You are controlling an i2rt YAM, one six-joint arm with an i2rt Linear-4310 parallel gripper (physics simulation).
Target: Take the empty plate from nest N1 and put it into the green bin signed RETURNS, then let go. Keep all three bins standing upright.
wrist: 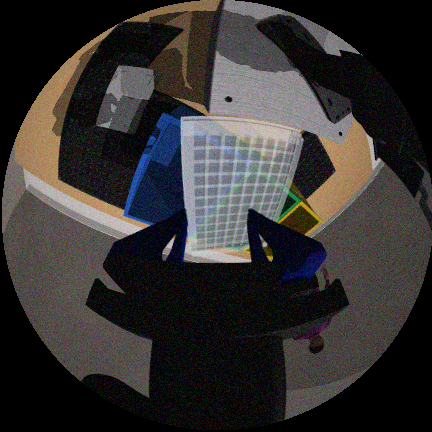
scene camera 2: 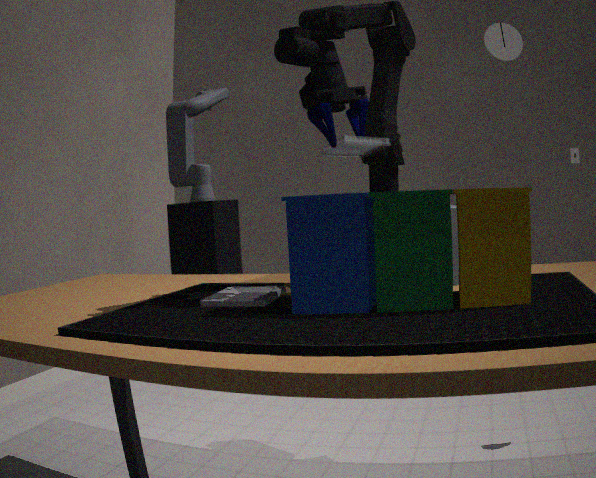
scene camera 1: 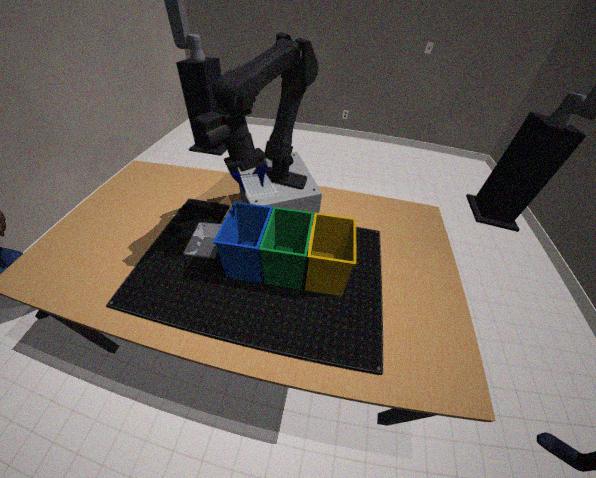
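My gripper is shut on the clear gridded plate at one edge. The plate is slightly tilted and hangs above rim height, apart from the bins; in scene camera 1 it shows just behind the blue bin. The green bin stands upright between the blue bin and the yellow bin, both upright. The RETURNS sign is not visible. The grey nest holds no visible plate; its label is unreadable.
The bins and nest stand on a black mat on the wooden table. The arm's grey base block is behind the bins. Dark pedestals stand beyond the table. A person shows in the wrist view.
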